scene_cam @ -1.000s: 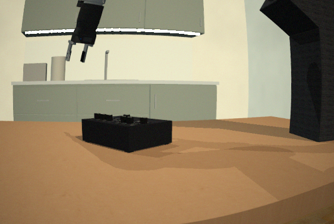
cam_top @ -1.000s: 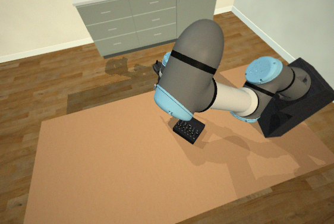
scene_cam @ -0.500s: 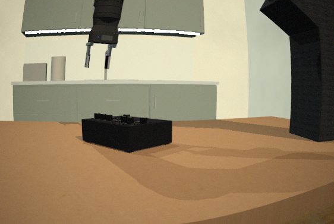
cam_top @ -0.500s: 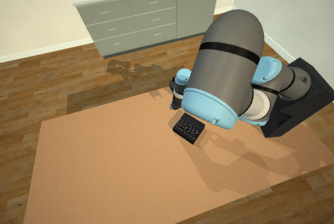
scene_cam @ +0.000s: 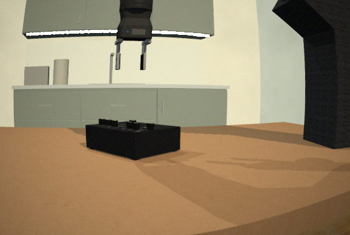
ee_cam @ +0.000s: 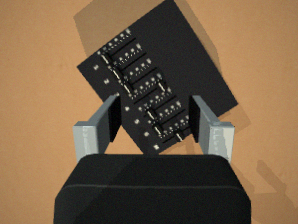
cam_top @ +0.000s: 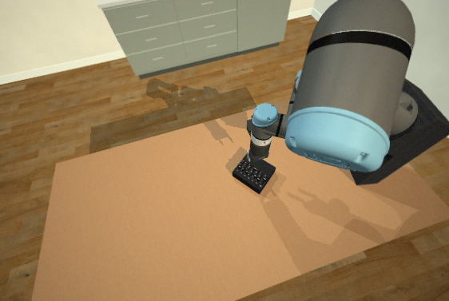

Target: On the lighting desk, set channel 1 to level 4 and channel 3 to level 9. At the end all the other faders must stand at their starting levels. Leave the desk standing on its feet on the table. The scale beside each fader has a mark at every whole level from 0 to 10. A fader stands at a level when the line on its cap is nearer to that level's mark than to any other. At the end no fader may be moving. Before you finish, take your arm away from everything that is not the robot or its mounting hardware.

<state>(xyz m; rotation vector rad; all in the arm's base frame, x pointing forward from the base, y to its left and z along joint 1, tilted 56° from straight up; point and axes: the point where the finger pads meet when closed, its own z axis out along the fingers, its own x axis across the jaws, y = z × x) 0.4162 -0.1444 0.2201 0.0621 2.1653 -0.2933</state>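
The channel 1 cap is 130 mm below my hand, 50 mm to the right of it and 50 mm ahead of it. Also, from my hand: channel 5 cap: 130 mm below, 40 mm to the left, 20 mm ahead; channel 3 cap: 130 mm below, 40 mm ahead; channel 4 cap: 130 mm below, 10 mm behind.
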